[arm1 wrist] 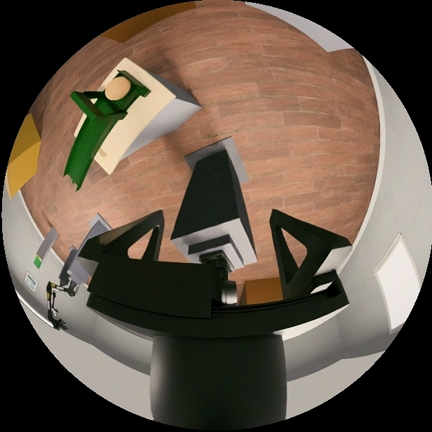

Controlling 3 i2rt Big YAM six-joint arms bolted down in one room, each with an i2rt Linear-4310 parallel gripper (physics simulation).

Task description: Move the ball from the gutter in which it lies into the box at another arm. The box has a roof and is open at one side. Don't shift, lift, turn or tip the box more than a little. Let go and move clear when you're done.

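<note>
The pale orange ball (118,88) lies in the green gutter (85,145), near its upper end beside the raised green frame. The gutter rests on a cream-topped table (152,97) and one end sticks out past the table's edge. My arm1 gripper (217,214) is open, with its two black fingers wide apart and nothing between them. It is well away from the ball and gutter, which are at the upper left. Another arm's gripper (60,325) shows very small at the lower left; which arm it is and its finger state cannot be told. I cannot make out the roofed box.
A dark pedestal (207,195) with a grey base stands below the arm1 gripper. A yellow block (25,155) is at the far left, a brown one (155,20) at the top and an orange one (262,290) at the lower middle. A grey structure (95,232) stands at the left.
</note>
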